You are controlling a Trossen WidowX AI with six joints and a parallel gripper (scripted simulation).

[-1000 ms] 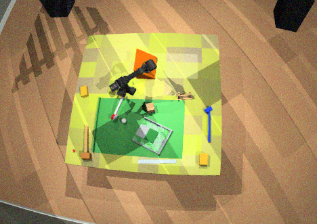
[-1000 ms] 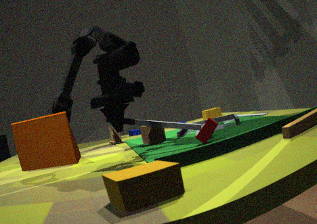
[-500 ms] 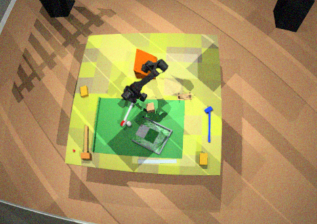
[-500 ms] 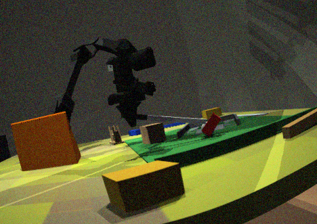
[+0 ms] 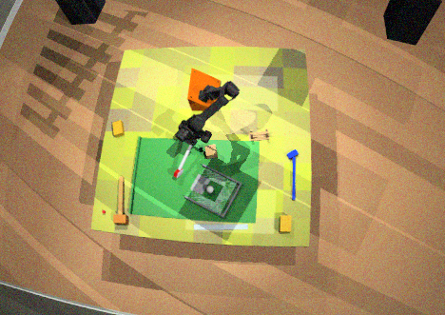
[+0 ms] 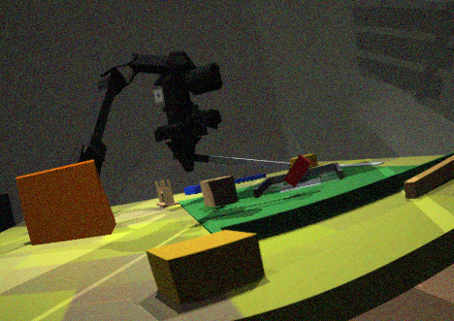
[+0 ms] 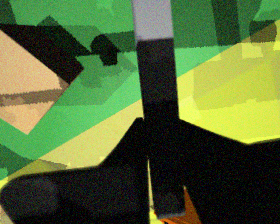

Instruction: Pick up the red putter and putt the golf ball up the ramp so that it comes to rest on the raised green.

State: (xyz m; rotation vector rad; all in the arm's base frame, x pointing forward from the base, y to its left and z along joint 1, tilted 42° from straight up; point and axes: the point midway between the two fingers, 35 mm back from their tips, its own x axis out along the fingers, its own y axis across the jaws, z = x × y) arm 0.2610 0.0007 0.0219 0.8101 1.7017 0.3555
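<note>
My gripper tip is now 110 mm short of the red putter, 40 mm to the left of it and 10 mm above it. From my gripper tip the other things lie so: green turf 220 mm ahead, 90 mm below; white golf ball 280 mm ahead, 110 mm to the left, 60 mm below; brown cube 60 mm ahead, 80 mm to the left, 60 mm below.
</note>
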